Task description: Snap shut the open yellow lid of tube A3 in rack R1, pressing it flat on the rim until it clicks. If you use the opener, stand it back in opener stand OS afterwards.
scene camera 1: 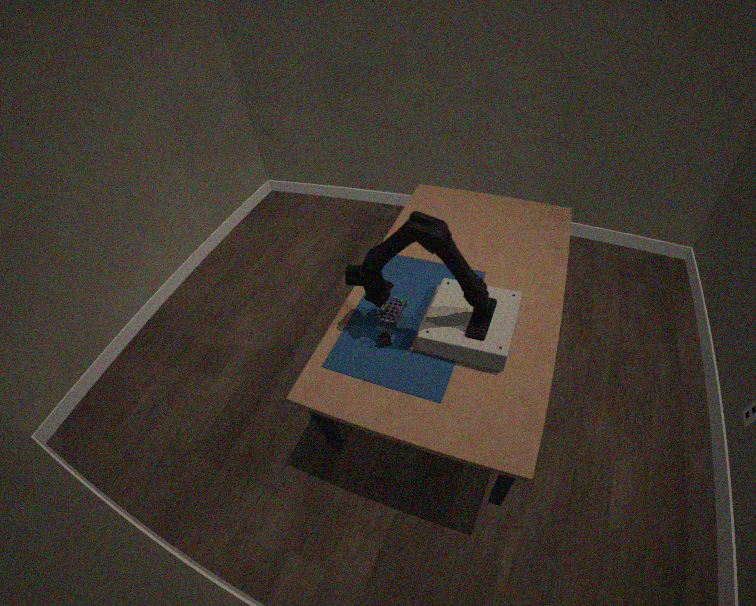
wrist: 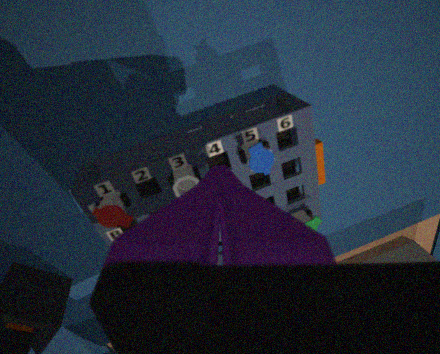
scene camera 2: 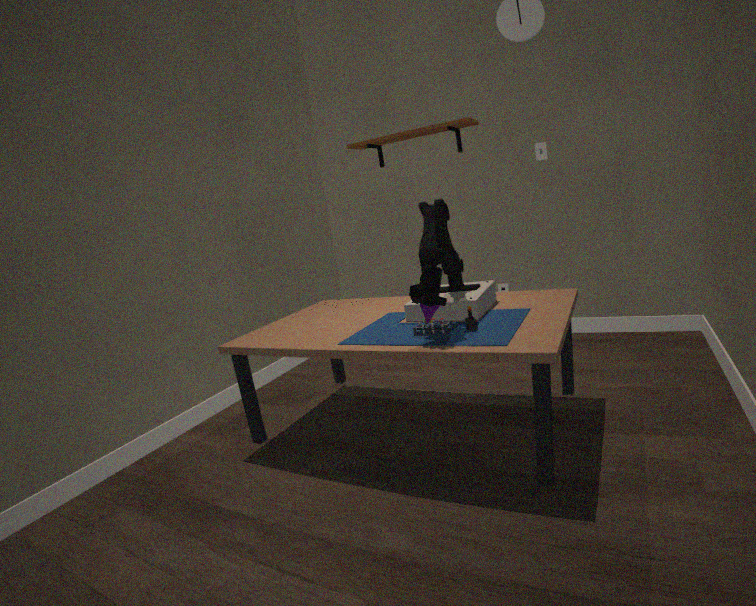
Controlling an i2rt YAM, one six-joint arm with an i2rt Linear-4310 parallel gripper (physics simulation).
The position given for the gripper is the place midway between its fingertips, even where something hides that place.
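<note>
Gripper (wrist: 219, 176) visible, as is a blue mat (wrist: 86, 86).
</note>
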